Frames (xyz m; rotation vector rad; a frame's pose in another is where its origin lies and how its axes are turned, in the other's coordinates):
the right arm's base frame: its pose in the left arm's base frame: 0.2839 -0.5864 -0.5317 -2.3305 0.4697 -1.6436
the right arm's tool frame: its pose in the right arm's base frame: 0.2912 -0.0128 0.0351 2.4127 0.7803 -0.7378
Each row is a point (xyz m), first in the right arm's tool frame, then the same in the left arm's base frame.
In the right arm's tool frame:
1: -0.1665 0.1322 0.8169
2: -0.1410 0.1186 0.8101
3: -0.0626 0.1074 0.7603
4: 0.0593 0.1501 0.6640
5: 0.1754 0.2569 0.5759
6: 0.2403 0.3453 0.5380
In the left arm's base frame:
1: -0.0414 0.0110 -0.1543
2: -0.0545 -0.0151 -0.1486
3: -0.0571 -0.1020 -0.1141
4: -0.0143 -0.2255 -0.0199
5: 0.0603 -0.3140 0.1189
6: 0.1095 -0.3443 0.2195

